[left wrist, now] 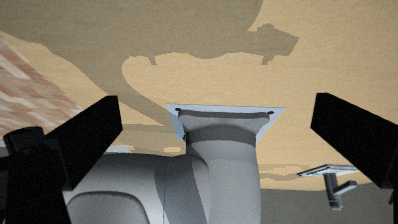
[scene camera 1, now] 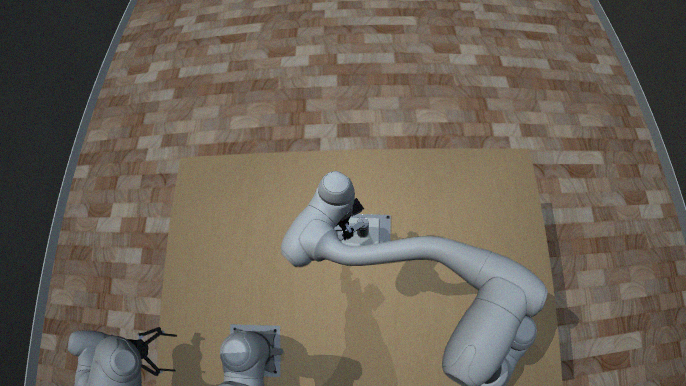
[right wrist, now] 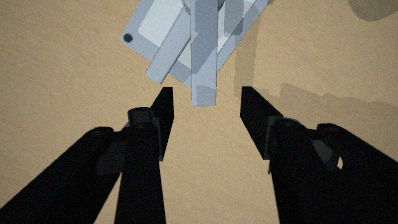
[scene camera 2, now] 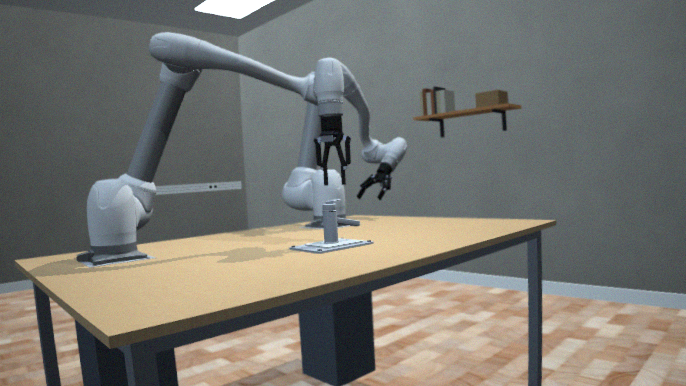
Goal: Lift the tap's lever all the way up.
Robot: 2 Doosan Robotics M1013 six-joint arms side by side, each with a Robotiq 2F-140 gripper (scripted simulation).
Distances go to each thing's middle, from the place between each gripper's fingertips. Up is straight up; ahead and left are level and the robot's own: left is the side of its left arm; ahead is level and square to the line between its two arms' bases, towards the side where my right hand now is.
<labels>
Right now the grey tap point(scene camera 2: 330, 220) is 130 mm below my right hand, 50 mm to the right of it and 30 mm ahead of it.
The grey tap is 510 mm ahead of my left hand, 790 mm to the right of it and 10 mm below it.
</labels>
